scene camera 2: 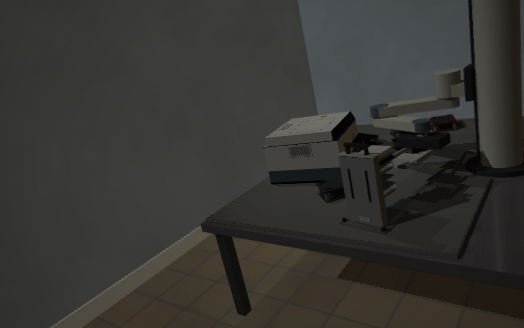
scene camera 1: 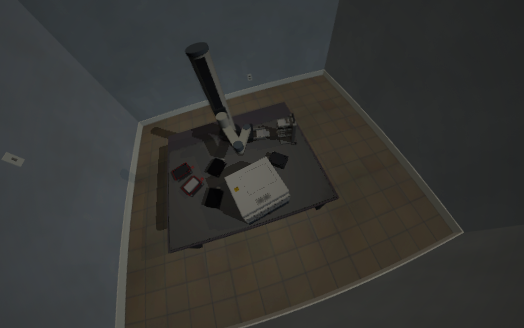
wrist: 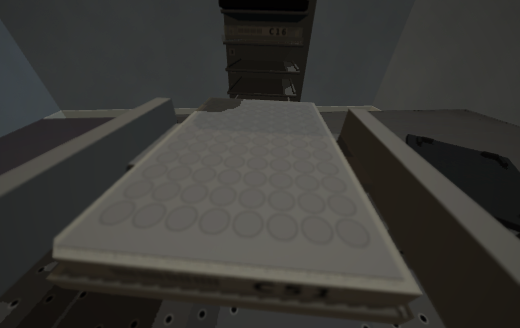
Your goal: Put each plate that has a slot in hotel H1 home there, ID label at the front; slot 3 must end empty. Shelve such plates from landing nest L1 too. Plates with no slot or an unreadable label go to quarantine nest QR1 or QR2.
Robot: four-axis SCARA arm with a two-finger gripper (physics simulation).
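Places are measured from the arm's base along level axes (x ahead, y left, z up), in centimetres.
Pixels of known places: gripper, between the fingertips: [scene camera 2: 401,161] [scene camera 1: 265,132] [wrist: 257,119]; arm's base, origin of its link: [scene camera 2: 501,165].
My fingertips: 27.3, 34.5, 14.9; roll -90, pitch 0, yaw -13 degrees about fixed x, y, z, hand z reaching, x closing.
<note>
Ahead of a thing's pixels: the offset from my fingertips to its middle, as dx, dy, dz. "spot": to the spot under its first point. Level surfaces: height alone.
My gripper [scene camera 1: 261,132] [wrist: 257,119] is shut on a pale, level microplate {-0.5, -2.3, -0.6} [scene camera 1: 260,134] [scene camera 2: 410,158] [wrist: 250,175]. The near edge label of this plate reads C51 or similar, slightly blurred. The plate is held above the table, short of hotel H1 {+5.1, +22.4, +1.2} [scene camera 1: 294,132] [scene camera 2: 364,192] [wrist: 308,55], which stands straight beyond it in the wrist view. A plate labelled C16 {+3.2, +18.2, +4.3} [wrist: 265,33] sits on an upper shelf. The shelves below it look bare; the lowest part is hidden behind the held plate. A red-framed nest {spot: +29.0, -90.6, -13.7} [scene camera 1: 184,192] holds a white plate {+26.7, -80.4, -7.9} [scene camera 1: 192,185]; the other red-framed nest {+7.6, -90.4, -10.8} [scene camera 1: 182,171] looks dark inside.
A large white instrument {+52.9, -23.5, -1.3} [scene camera 1: 257,187] [scene camera 2: 304,150] stands on the table {dz -13.6} [scene camera 1: 185,230] [scene camera 2: 280,215]. A dark nest {+27.0, +3.3, -10.8} [scene camera 1: 278,159] [wrist: 465,175] lies between it and the hotel. Two more dark nests {spot: +16.2, -54.8, -8.7} [scene camera 1: 216,167] {spot: +46.0, -61.2, -8.6} [scene camera 1: 214,198] lie left of the instrument. The arm's column [scene camera 1: 215,82] [scene camera 2: 497,90] rises at the rear.
</note>
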